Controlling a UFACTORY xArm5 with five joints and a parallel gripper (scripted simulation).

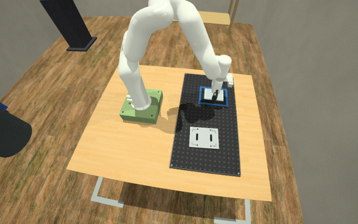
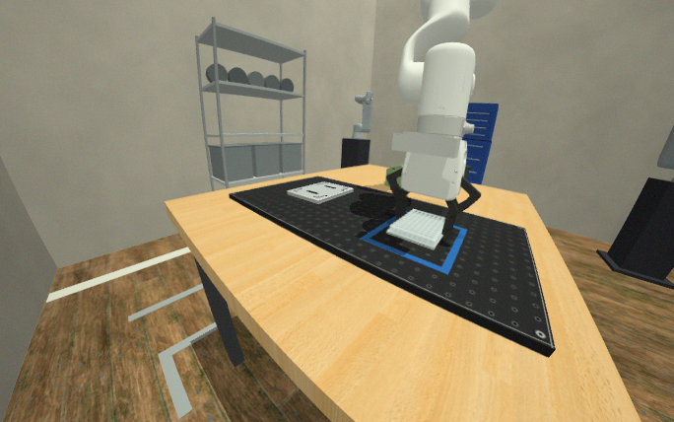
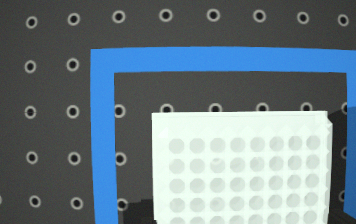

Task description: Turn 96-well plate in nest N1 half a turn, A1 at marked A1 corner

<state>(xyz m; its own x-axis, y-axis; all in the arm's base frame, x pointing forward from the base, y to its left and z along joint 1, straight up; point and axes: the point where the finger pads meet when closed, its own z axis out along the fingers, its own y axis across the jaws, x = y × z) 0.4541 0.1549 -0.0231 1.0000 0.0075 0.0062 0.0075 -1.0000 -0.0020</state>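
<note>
Now: hand 1 cm above the white 96-well plate. From my hand the other things lie so: plate nest N1: 5 cm behind, 32 cm to the right, 2 cm below.
</note>
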